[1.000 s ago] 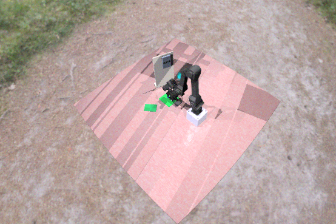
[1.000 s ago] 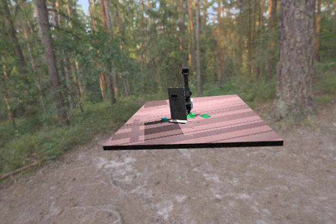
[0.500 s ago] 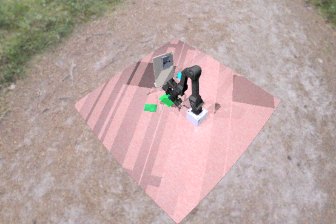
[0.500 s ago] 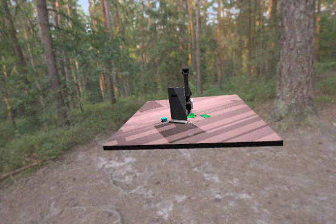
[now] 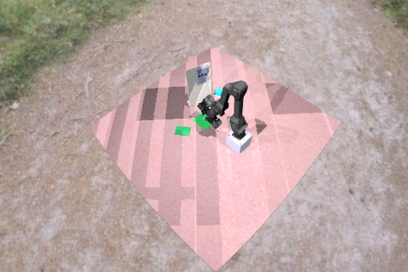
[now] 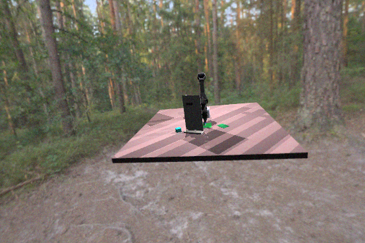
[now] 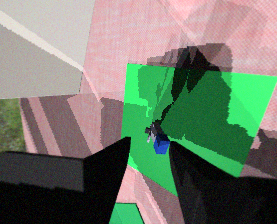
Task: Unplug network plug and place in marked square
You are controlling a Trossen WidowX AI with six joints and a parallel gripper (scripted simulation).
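Right now my gripper tip is 10 mm short of the blue network plug and 10 mm above it. Round my gripper tip: beige panel (140 mm ahead, 100 mm to the right, 120 mm above); green marked square (30 mm below).
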